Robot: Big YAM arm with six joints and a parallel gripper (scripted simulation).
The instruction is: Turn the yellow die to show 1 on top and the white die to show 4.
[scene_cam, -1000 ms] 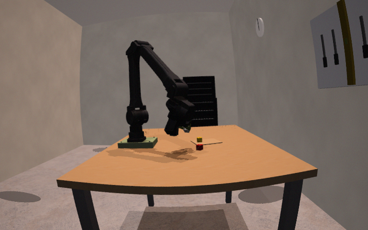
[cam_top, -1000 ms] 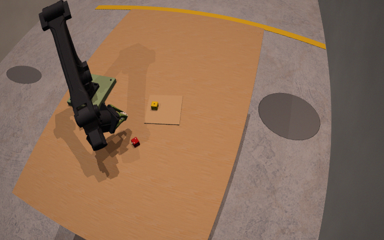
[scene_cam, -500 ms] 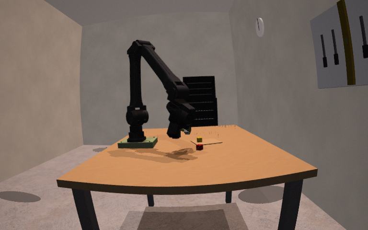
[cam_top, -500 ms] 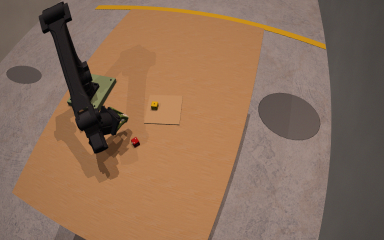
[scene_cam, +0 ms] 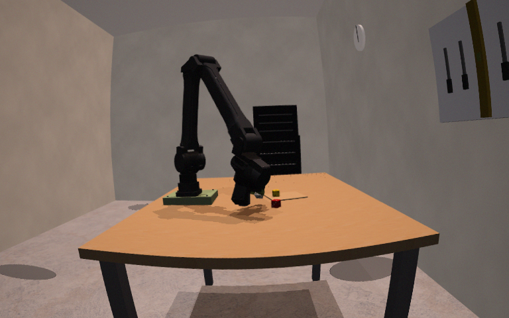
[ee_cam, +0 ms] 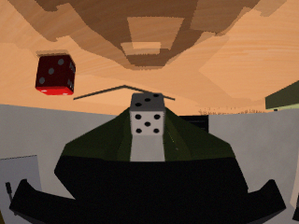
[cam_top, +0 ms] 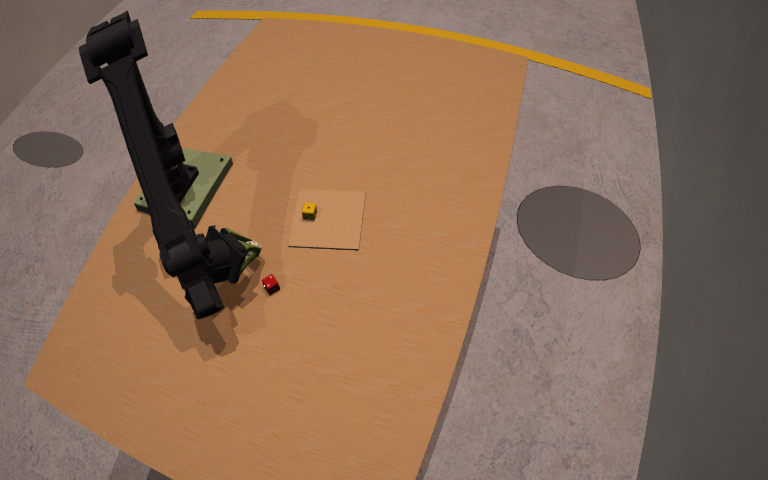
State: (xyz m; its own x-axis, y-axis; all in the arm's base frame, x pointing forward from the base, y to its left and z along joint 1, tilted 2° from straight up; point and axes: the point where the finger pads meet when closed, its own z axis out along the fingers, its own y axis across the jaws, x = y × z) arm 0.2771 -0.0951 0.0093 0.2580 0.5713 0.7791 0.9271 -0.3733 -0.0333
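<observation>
The red die lies 6 cm ahead of my hand, 5 cm to the right of it and 3 cm below it. The rest, counted from my hand: yellow die (6 cm ahead, 13 cm to the left, 3 cm below); then tan mat (10 cm ahead, 13 cm to the left, 4 cm below); then white die (right at my hand).
</observation>
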